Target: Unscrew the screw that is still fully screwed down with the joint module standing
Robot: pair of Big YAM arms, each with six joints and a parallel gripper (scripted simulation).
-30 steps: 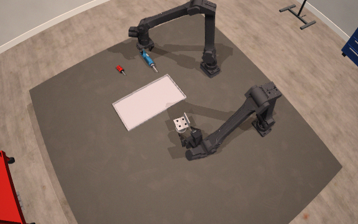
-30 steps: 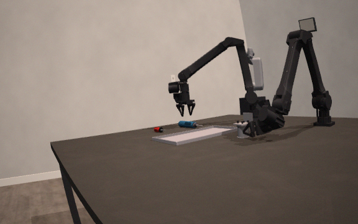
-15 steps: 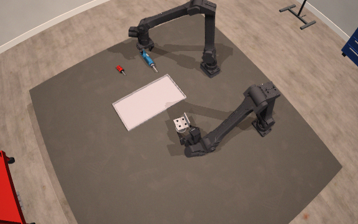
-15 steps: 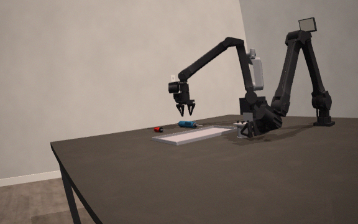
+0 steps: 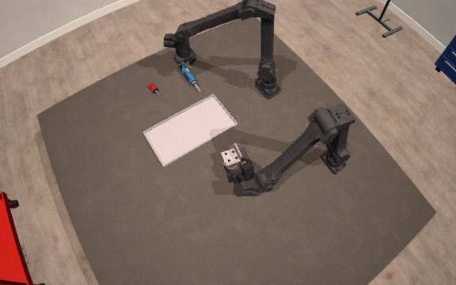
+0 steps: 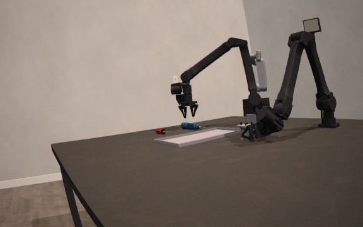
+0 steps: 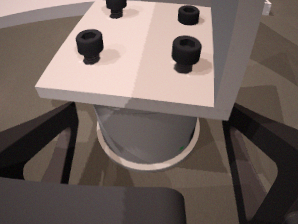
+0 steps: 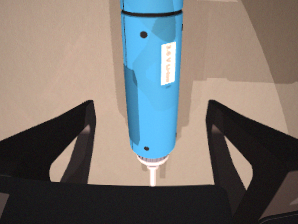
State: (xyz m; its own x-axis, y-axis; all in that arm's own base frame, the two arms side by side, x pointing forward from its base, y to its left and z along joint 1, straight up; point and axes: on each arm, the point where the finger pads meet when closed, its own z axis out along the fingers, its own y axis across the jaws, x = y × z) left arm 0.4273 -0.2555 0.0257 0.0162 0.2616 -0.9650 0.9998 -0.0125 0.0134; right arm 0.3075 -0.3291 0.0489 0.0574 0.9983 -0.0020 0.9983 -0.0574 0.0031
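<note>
Now: the white bracket plate 10 mm to the right of my left hand and 50 mm above it. The rest, counted from my left hand: red tool (90 mm ahead, 600 mm to the right, 10 mm below); then flat white tray (60 mm ahead, 280 mm to the right, 20 mm below).
</note>
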